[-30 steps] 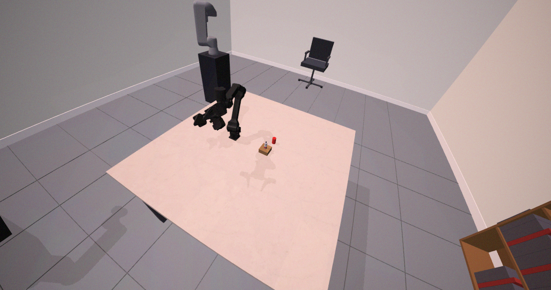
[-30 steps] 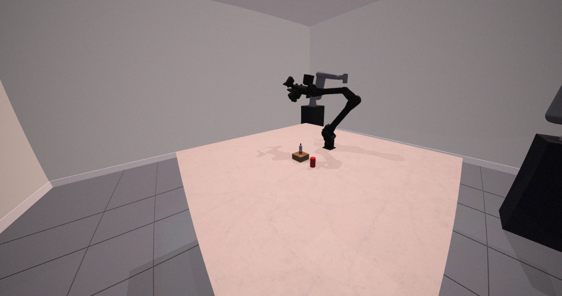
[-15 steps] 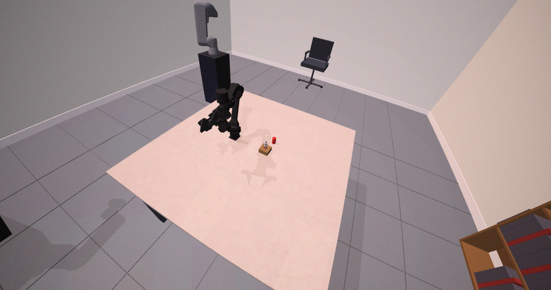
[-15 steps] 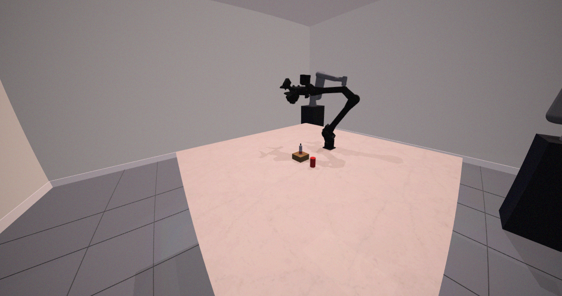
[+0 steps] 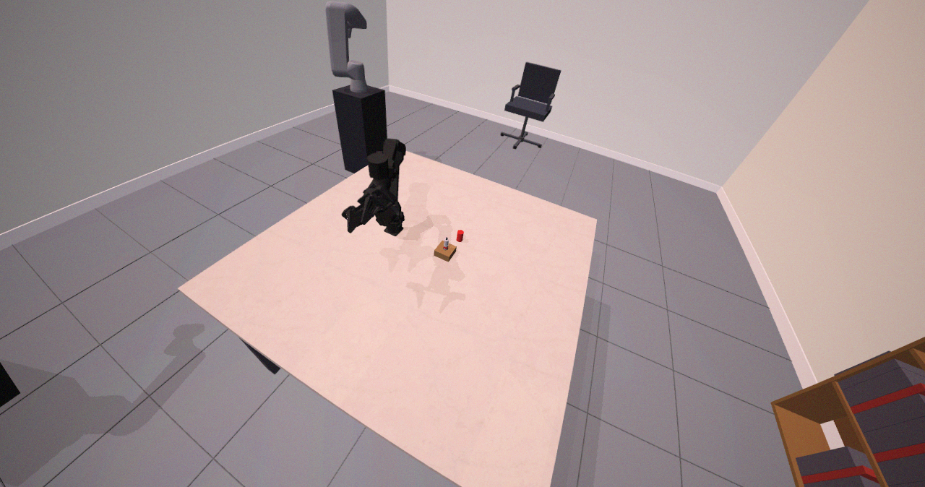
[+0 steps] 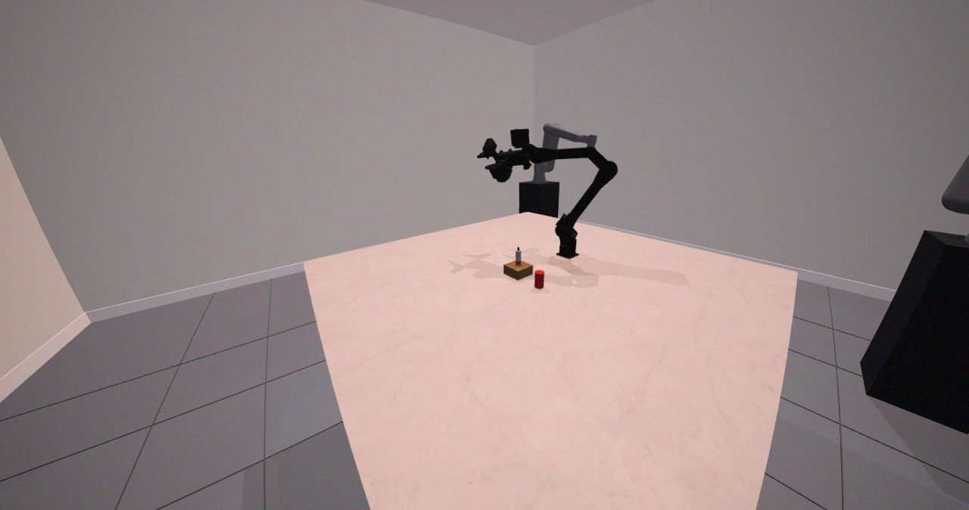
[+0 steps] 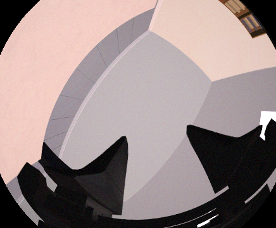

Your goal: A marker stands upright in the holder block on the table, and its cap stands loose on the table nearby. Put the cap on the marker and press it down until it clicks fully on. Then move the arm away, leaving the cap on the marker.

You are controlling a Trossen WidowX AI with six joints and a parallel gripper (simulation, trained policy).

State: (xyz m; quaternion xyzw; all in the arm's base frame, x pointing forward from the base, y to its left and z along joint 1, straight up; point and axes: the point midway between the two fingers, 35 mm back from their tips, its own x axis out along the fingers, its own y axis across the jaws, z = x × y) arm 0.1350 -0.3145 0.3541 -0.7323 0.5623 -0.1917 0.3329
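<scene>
Right now the red cap is 45 cm to the left of my gripper tip, 33 cm below it and 13 cm ahead of it. Round my gripper tip: brown holder block: 34 cm to the left, 34 cm below, 12 cm ahead.
</scene>
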